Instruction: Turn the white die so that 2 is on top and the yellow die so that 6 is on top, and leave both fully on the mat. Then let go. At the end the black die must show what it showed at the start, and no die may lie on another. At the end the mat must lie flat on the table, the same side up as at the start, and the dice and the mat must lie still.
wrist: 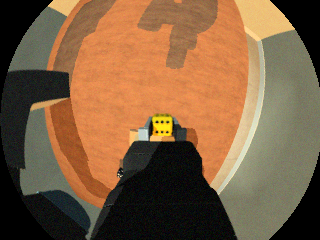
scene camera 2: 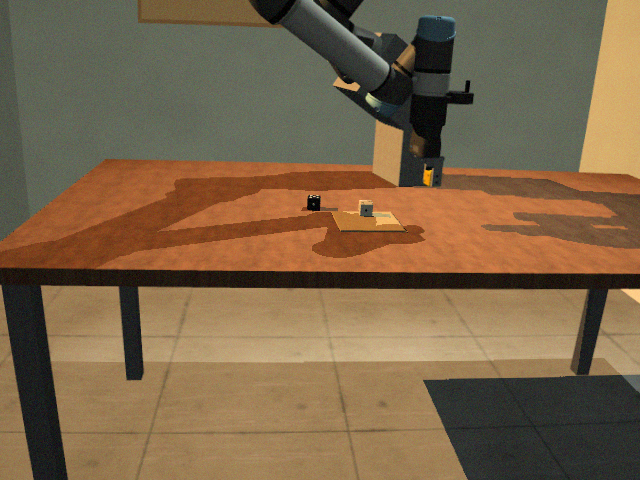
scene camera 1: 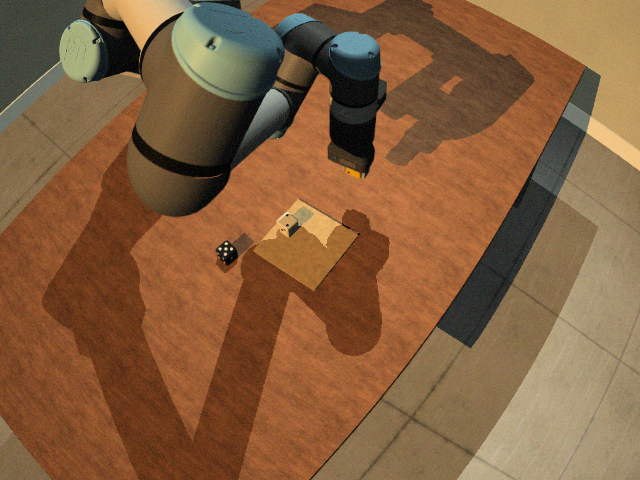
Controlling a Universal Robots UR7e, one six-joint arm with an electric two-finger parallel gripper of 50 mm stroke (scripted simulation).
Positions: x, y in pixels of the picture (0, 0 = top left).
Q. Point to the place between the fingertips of the gripper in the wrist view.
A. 162, 122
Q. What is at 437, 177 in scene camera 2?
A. The gripper.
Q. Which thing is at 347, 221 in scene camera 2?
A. A tan mat.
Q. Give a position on a tan mat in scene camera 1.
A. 310, 253
